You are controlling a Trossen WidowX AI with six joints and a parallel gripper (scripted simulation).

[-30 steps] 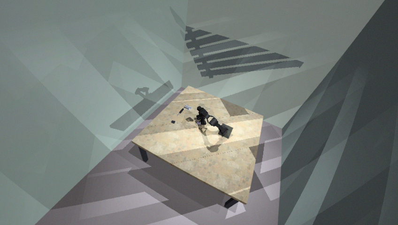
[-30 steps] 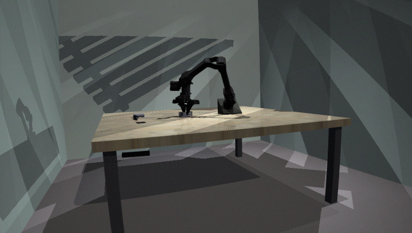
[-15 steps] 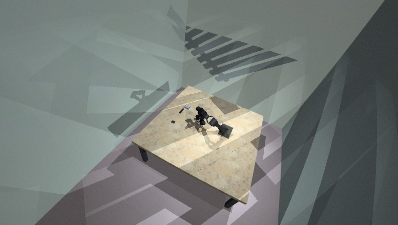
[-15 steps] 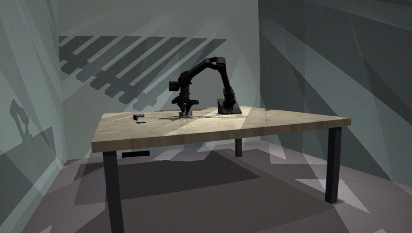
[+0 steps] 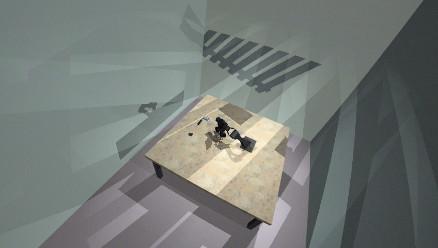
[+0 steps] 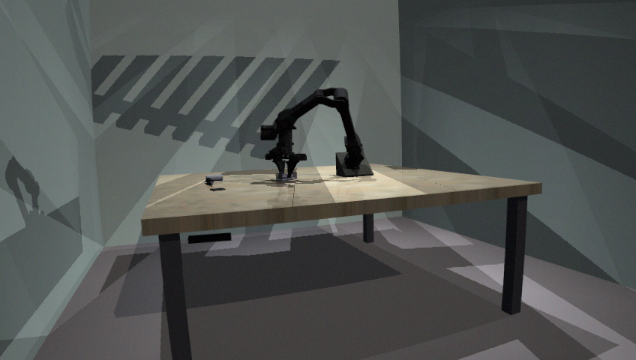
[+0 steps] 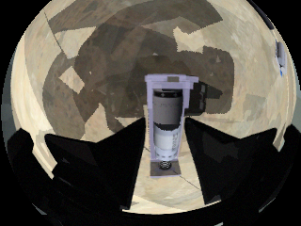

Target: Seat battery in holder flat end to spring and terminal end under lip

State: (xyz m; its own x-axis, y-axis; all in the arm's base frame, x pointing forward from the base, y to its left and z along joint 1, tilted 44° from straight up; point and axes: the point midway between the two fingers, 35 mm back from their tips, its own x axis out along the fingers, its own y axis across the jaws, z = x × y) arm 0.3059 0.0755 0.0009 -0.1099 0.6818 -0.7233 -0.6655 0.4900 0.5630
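My gripper tip is now right at the battery. Also, from my gripper tip: small black block: 280 mm ahead, 210 mm to the left, 10 mm below; dark pen-like object: 310 mm ahead, 30 mm to the left.
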